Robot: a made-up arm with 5 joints.
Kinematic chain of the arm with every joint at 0, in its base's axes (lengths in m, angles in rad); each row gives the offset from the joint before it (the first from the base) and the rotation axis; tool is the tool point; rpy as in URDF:
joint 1: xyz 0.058 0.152 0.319 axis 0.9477 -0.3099 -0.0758
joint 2: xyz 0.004 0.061 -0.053 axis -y
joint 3: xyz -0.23 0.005 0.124 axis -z
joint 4: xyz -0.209 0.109 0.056 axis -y
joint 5: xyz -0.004 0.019 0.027 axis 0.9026 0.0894 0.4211
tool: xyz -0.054 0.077 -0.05 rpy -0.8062 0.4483 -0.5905
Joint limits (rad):
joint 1: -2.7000..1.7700
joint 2: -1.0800..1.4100
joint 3: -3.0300..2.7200
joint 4: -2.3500..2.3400
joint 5: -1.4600..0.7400
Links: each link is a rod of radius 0.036 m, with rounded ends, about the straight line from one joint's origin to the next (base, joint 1, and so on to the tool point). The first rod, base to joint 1, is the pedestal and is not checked.
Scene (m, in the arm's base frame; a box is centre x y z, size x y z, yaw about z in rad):
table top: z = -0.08
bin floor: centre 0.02 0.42 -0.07 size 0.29 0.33 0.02 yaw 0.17
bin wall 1: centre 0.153 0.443 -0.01 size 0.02 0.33 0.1 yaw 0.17
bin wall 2: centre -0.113 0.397 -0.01 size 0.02 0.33 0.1 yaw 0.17
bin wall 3: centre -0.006 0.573 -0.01 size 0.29 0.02 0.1 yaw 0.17
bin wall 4: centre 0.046 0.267 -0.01 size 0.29 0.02 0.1 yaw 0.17
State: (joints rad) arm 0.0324 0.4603 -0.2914 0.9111 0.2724
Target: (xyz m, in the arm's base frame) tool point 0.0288 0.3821 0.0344
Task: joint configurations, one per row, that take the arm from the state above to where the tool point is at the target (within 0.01 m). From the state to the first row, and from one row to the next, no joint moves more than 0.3 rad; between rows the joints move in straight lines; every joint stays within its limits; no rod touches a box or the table.
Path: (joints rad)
1: -0.1697 0.2761 -0.0008 0.8837 0.2886
2: -0.3718 0.0919 0.2897 0.8562 0.3048
3: -0.5739 -0.0923 0.5803 0.8288 0.3210
4: -0.7760 -0.2765 0.8708 0.8013 0.3372
5: -0.9780 -0.4607 1.1614 0.7739 0.3534
6: -1.1801 -0.6449 1.4519 0.7465 0.3696

